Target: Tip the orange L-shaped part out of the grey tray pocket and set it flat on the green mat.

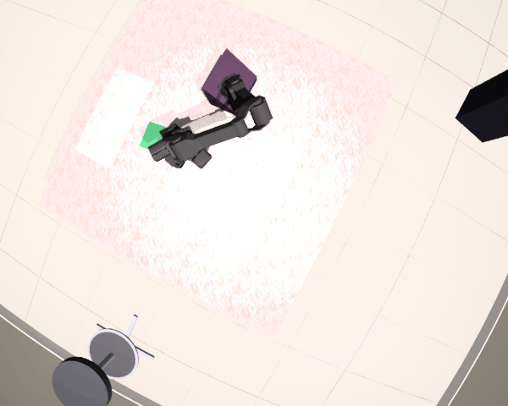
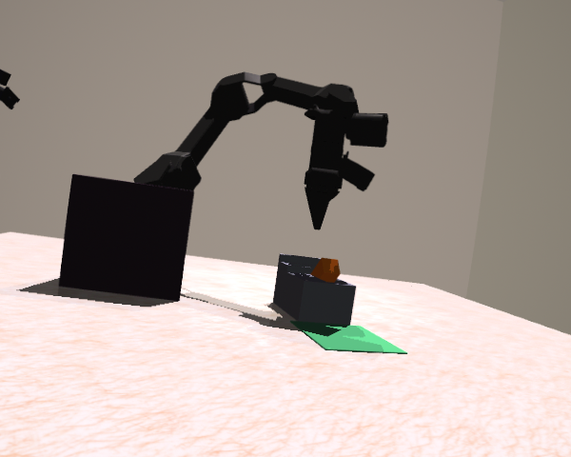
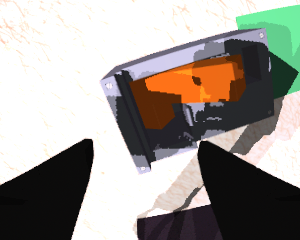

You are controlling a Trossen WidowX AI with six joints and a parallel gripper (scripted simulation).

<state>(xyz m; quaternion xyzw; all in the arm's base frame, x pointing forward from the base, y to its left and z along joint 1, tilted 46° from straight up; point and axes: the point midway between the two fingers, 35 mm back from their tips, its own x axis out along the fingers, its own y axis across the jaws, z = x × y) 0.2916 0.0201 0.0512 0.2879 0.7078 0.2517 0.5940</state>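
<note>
Right now the orange part is 10 cm below my gripper tip and 3 cm to the right of it. The rest, counted from my gripper tip: green mat 20 cm to the right, 16 cm below, 4 cm ahead.
</note>
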